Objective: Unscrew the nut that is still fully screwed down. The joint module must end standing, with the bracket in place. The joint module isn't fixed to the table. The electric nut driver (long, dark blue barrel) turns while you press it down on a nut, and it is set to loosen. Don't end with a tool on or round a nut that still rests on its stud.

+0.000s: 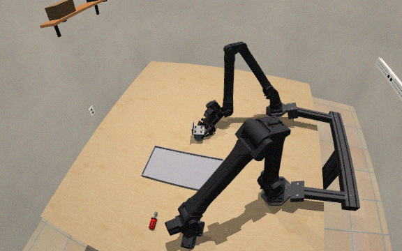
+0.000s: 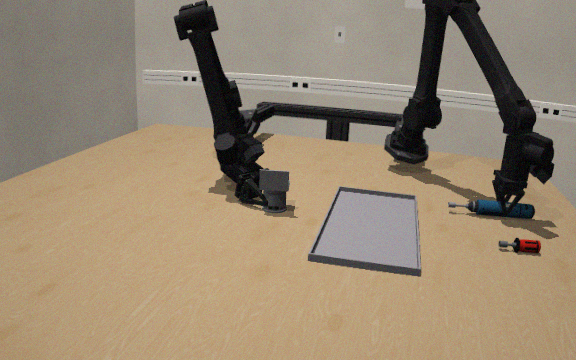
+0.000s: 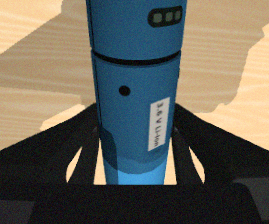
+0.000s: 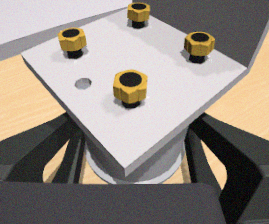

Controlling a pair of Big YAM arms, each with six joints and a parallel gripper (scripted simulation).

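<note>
My right gripper is now 5 cm below the grey bracket. The rest, counted from my right hand: shallow grey tray: 25 cm to the left, 4 cm ahead, 2 cm below; then small red-handled screwdriver: 59 cm to the left, 9 cm ahead, 1 cm below.
</note>
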